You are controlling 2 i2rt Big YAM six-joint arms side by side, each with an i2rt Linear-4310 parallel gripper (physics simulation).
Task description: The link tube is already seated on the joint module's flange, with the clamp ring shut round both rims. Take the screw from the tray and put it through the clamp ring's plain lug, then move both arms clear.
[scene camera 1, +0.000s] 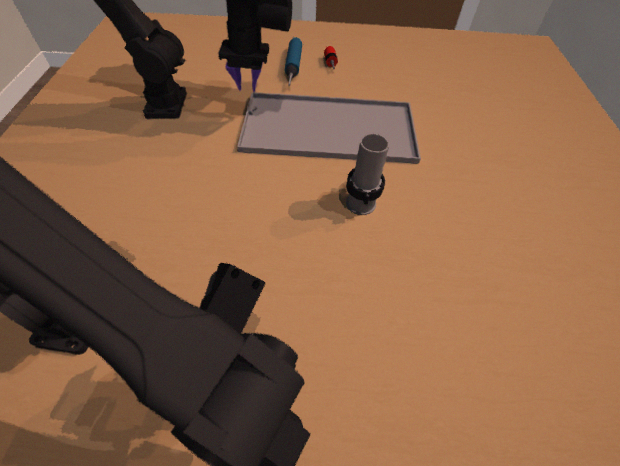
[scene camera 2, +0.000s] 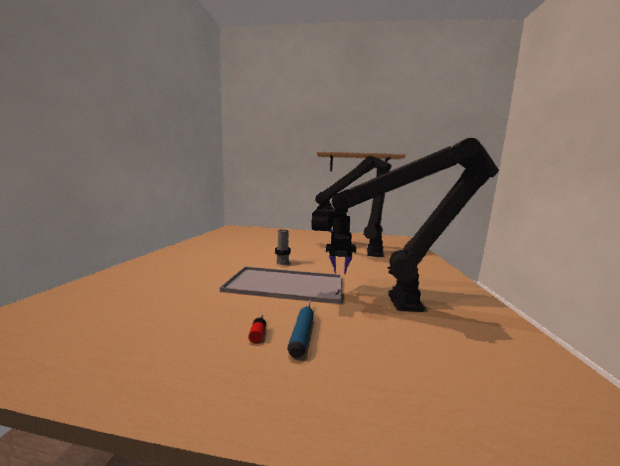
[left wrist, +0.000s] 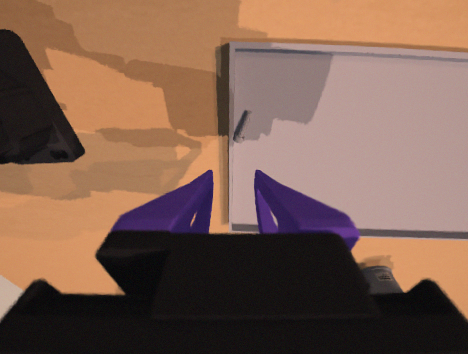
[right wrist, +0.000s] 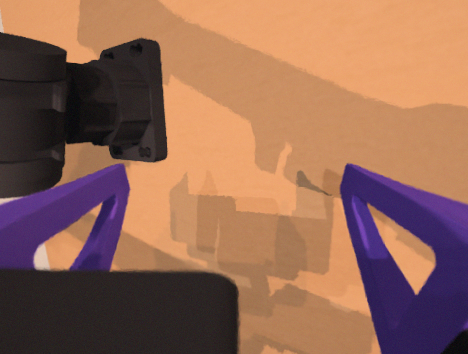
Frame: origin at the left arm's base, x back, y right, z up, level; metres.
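Where they show: left gripper, between the fingertips: [scene camera 1: 247, 90] [scene camera 2: 340, 273] [left wrist: 233, 177]; right gripper, between the fingertips: [right wrist: 234, 176]; left arm's base, origin of its link: [scene camera 1: 166, 104] [scene camera 2: 404, 302] [left wrist: 21, 106]; right arm's base, origin of its link: [scene camera 2: 374, 253] [right wrist: 138, 104].
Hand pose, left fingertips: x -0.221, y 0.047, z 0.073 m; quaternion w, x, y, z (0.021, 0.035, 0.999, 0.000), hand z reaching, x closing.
Things, the pixels of their top centre, and the offset from my left fingertips. "pt": a spot on its surface instead.
- screw, centre of its top: [left wrist: 243, 129] [scene camera 1: 253, 108] [scene camera 2: 337, 290] dx -0.008, dy -0.013, dz -0.058 m
- tray, centre of its top: [left wrist: 422, 175] [scene camera 1: 329, 122] [scene camera 2: 285, 280] dx -0.200, dy +0.046, dz -0.057 m
- link tube, centre of its top: [scene camera 1: 374, 142] [scene camera 2: 283, 230] dx -0.250, dy +0.294, dz +0.087 m
- joint module, centre of its top: [scene camera 1: 365, 181] [left wrist: 394, 312] [scene camera 2: 282, 250] dx -0.250, dy +0.294, dz -0.009 m
- black clamp ring, centre of its top: [scene camera 1: 366, 178] [scene camera 2: 282, 248] dx -0.250, dy +0.291, dz -0.002 m
- blue screwdriver, a spot on its surface: [scene camera 2: 301, 328] pt dx -0.112, dy -0.289, dz -0.032 m
- short red screwdriver, centre of its top: [scene camera 2: 259, 319] [scene camera 1: 332, 54] dx -0.224, dy -0.253, dz -0.039 m
The screw [scene camera 1: 253, 109] [scene camera 2: 337, 292] [left wrist: 241, 127] lies on the floor of the tray [scene camera 1: 300, 152] [scene camera 2: 280, 295] [left wrist: 231, 200], close by its left wall in scene camera 1. The left gripper [scene camera 1: 246, 90] [scene camera 2: 340, 273] [left wrist: 234, 172] points down above that end of the tray, fingers a little apart with nothing between them. The link tube [scene camera 1: 370, 162] [scene camera 2: 283, 239] stands upright on the joint module [scene camera 1: 360, 204] [scene camera 2: 282, 260], with the black clamp ring [scene camera 1: 365, 192] [scene camera 2: 282, 251] round the joint. The plain lug cannot be made out. The right gripper [right wrist: 236, 167] is wide open and empty above the table.
A blue screwdriver [scene camera 1: 294, 54] [scene camera 2: 301, 328] and a short red screwdriver [scene camera 1: 330, 56] [scene camera 2: 257, 330] lie beside the tray, behind it in scene camera 1. The right arm [scene camera 1: 150, 310] crosses the lower left of scene camera 1. The left arm's base [scene camera 1: 162, 104] [scene camera 2: 406, 295] stands near the tray.
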